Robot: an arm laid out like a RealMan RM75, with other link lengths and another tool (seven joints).
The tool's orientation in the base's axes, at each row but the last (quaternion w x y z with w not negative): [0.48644 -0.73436 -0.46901 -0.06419]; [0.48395 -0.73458 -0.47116 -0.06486]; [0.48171 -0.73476 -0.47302 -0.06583]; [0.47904 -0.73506 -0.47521 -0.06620]
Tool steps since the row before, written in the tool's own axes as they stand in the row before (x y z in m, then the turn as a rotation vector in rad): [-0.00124 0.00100 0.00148 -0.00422 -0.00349 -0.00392]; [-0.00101 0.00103 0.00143 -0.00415 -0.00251 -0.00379]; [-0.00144 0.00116 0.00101 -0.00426 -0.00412 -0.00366]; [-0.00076 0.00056 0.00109 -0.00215 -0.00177 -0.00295]
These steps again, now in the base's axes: [-0.00047 0.00028 -0.00210 -0.00353 -0.00538 0.00199]; [-0.00029 0.00038 -0.00197 -0.00280 -0.00532 0.00133]; [-0.00027 -0.00023 -0.00208 -0.00413 -0.00515 0.00224]; [-0.00037 0.00030 -0.00136 -0.00145 -0.00347 0.00152]
